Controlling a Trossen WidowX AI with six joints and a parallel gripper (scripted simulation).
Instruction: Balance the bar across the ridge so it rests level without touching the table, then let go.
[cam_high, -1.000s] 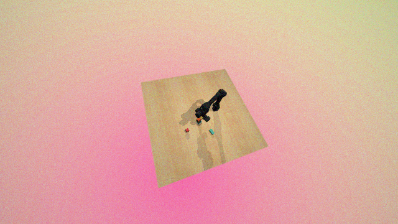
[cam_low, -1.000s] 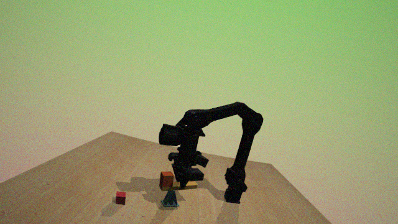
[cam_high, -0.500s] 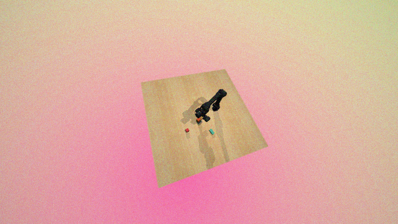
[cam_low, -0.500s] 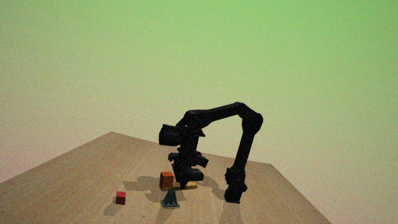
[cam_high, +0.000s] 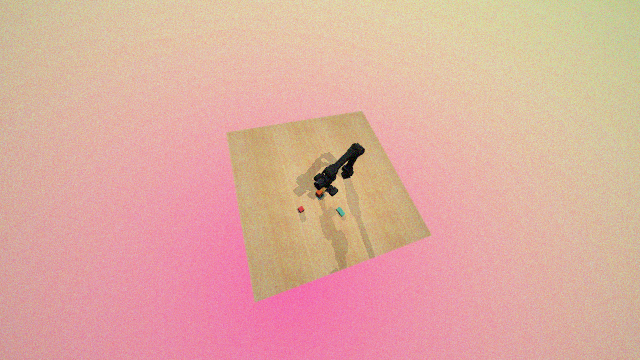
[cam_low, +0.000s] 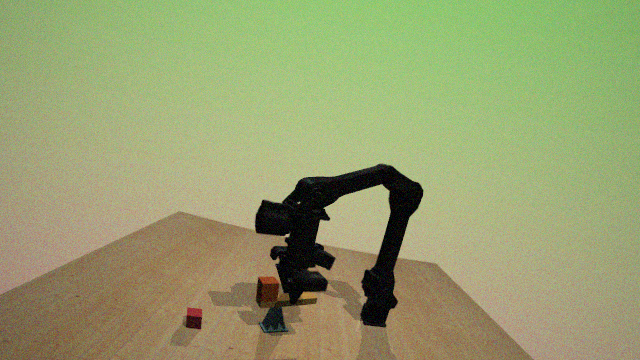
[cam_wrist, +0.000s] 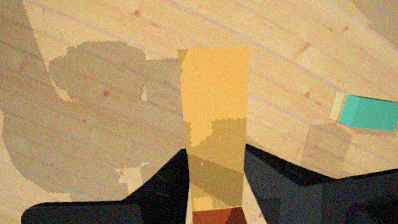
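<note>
The bar is 30 mm ahead of my gripper tip, 10 mm to the left of it and 20 mm above it. The rest, counted from my gripper tip: teal block: 80 mm behind, 180 mm to the left, 70 mm below; small red cube: 200 mm ahead, 80 mm to the left, 60 mm below.
</note>
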